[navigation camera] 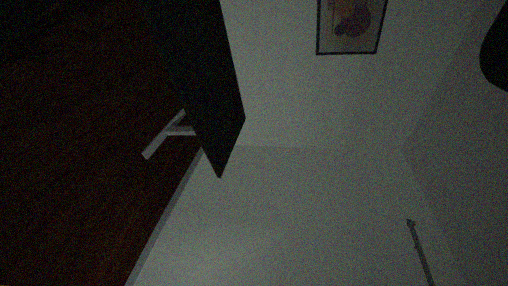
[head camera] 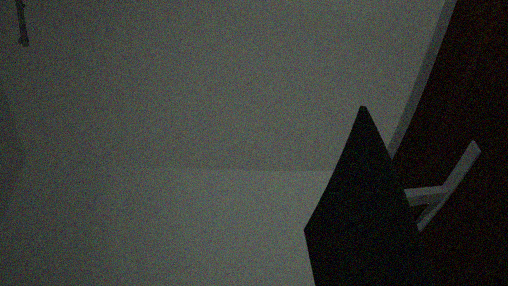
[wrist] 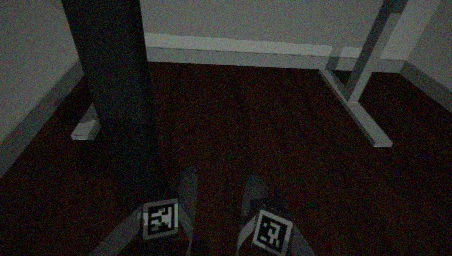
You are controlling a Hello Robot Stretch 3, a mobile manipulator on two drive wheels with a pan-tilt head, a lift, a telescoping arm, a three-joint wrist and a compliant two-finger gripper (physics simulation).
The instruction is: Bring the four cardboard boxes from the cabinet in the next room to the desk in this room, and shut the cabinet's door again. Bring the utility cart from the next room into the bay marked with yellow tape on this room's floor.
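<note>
My gripper [wrist: 221, 188] is open and empty, low in the wrist view, with dark red floor showing between and beyond its fingers. The desk's pale T-shaped legs [wrist: 367, 121] [head camera: 455, 175] [navigation camera: 159, 140] stand on the floor; in the wrist view one is at the right and part of another foot shows at the left. The desk's dark top [head camera: 362, 210] [navigation camera: 212, 95] shows edge-on in the head and navigation views, both turned sideways. The cardboard boxes, the cabinet, the utility cart and the yellow tape do not show in the current views.
A broad dark column [wrist: 112, 65] stands left of the gripper in the wrist view. Walls with a pale skirting board [wrist: 235, 52] enclose the floor. A framed picture [navigation camera: 352, 22] hangs on the wall. A thin dark rod [head camera: 22, 25] [navigation camera: 420, 250] also shows. The pictures are dim.
</note>
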